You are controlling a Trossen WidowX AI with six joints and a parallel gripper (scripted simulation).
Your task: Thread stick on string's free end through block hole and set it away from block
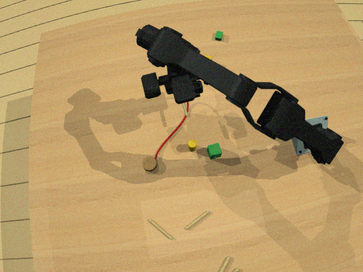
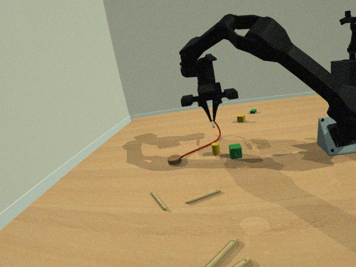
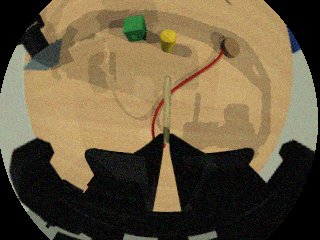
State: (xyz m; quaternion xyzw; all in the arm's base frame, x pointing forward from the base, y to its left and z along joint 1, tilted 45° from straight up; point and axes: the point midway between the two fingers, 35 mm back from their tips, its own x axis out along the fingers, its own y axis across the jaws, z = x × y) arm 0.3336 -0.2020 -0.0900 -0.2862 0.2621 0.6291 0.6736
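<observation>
My gripper tip is 170 mm to the right of the green block, 50 mm past it and 40 mm above it. Round my gripper tip: yellow cube (130 mm to the right, 120 mm behind, 50 mm below); yellow cylinder (140 mm to the left, 40 mm below); thin stick (20 mm to the left).
</observation>
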